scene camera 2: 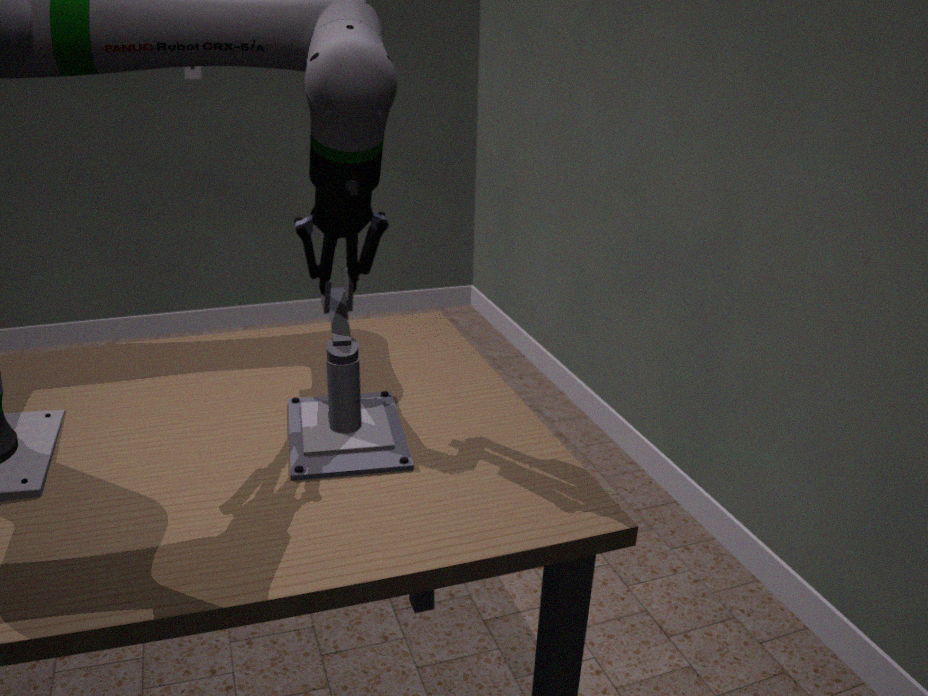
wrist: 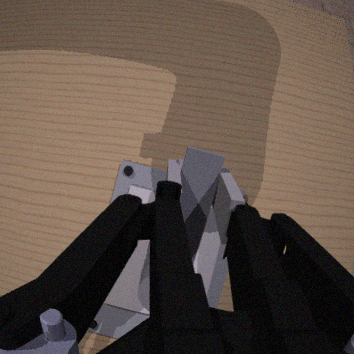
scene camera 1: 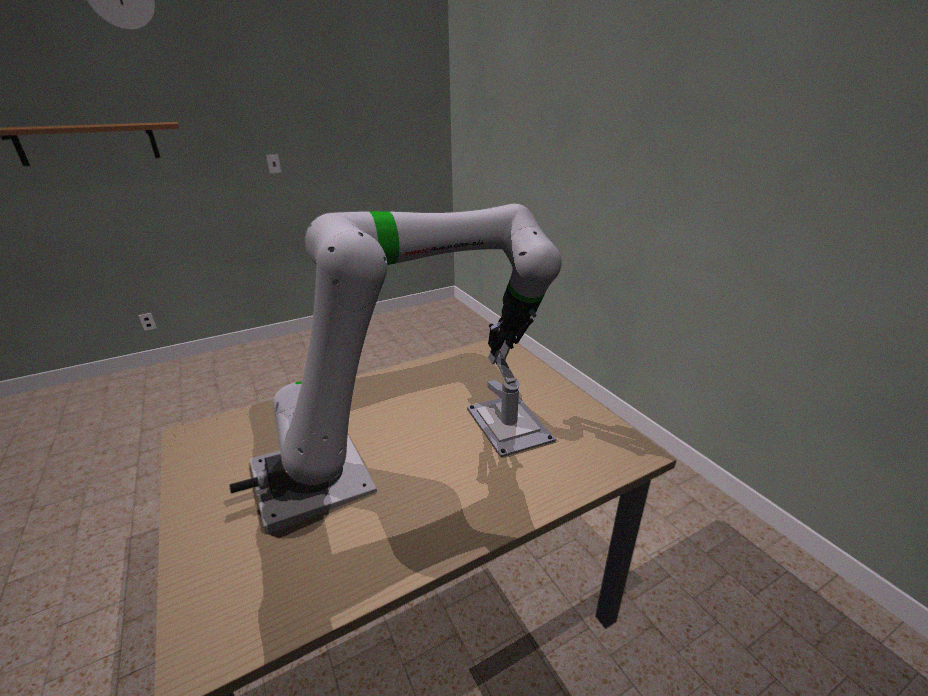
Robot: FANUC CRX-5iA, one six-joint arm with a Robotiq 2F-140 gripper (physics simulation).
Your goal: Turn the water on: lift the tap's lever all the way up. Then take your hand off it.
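Frame: origin at the arm's base, x ahead, y up, z right, level; metres.
Seen in the pictures: gripper, between the fingertips: (scene camera 2: pixel 336 306) (wrist: pixel 195 180) (scene camera 1: pixel 496 359).
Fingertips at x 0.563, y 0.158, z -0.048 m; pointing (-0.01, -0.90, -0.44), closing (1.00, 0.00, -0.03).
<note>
Pixels of each thing's top centre, then the offset from my fingertips to it. "*": a spot on its surface instead. Level surfaces: height alone.
- grey tap, a spot on its surface: (scene camera 2: pixel 344 397) (scene camera 1: pixel 513 408) * dx -0.009, dy -0.100, dz +0.115 m
- tap's flat grey lever, centre of its top: (wrist: pixel 186 234) (scene camera 2: pixel 338 299) (scene camera 1: pixel 502 357) dx -0.002, dy +0.025, dz +0.040 m
- wooden table, height of its surface: dy -0.173 m
The grey tap (scene camera 1: pixel 509 406) (scene camera 2: pixel 344 397) stands upright on its square base plate (scene camera 1: pixel 526 444) (scene camera 2: pixel 352 463) (wrist: pixel 145 173). Its short spout (scene camera 1: pixel 494 387) points toward the back left in scene view 1. The tap's flat grey lever (scene camera 1: pixel 507 373) (scene camera 2: pixel 340 327) (wrist: pixel 204 165) slopes steeply up from the top of the tap. My gripper (scene camera 1: pixel 498 356) (scene camera 2: pixel 337 299) (wrist: pixel 195 180) is shut on the lever near its free end, with one finger on each side. It is tilted, above the tap. The fingers and linkages hide much of the tap in the wrist view.
The tap's plate lies on a wooden table (scene camera 1: pixel 419 442) (scene camera 2: pixel 449 524) (wrist: pixel 75 100), near its right end. My arm's base plate (scene camera 1: pixel 356 486) (scene camera 2: pixel 33 449) is at the left. A green wall (scene camera 1: pixel 674 224) (scene camera 2: pixel 674 224) rises beyond the table's right edge.
</note>
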